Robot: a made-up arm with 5 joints.
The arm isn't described. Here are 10 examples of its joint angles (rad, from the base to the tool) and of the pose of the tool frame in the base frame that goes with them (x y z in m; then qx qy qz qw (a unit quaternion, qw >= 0)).
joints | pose
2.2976 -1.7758 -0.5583 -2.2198 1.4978 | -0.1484 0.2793 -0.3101 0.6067 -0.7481 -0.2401 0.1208
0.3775 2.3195 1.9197 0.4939 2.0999 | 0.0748 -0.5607 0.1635 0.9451 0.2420 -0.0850 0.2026
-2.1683 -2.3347 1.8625 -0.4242 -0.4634 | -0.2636 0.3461 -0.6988 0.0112 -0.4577 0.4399 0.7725
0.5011 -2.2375 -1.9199 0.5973 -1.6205 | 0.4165 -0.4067 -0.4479 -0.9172 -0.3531 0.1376 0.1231
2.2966 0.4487 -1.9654 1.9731 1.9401 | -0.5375 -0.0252 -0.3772 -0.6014 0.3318 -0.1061 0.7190
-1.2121 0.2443 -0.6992 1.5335 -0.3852 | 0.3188 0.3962 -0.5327 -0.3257 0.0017 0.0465 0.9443
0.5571 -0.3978 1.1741 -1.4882 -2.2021 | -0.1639 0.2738 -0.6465 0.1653 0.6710 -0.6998 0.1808
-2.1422 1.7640 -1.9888 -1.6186 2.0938 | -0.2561 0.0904 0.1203 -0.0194 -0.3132 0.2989 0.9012
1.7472 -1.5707 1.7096 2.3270 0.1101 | -0.2654 -0.2081 -0.1883 -0.2558 0.6282 0.6695 0.3028
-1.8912 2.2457 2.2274 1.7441 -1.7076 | -0.3557 -0.0588 -0.1693 -0.4137 -0.1274 0.7316 0.5267
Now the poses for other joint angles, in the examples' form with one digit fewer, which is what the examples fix.
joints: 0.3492 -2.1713 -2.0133 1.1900 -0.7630
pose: 0.420 -0.350 -0.253 0.815 0.282 -0.439 0.254
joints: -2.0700 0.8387 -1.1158 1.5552 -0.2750
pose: 0.586 -0.235 -0.323 -0.491 -0.122 -0.478 0.718
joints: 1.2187 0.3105 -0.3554 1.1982 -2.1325
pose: -0.712 -0.135 -0.292 -0.713 0.240 0.570 0.330
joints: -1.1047 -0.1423 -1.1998 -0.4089 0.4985
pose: 0.773 0.210 -0.422 -0.372 -0.648 -0.459 0.481
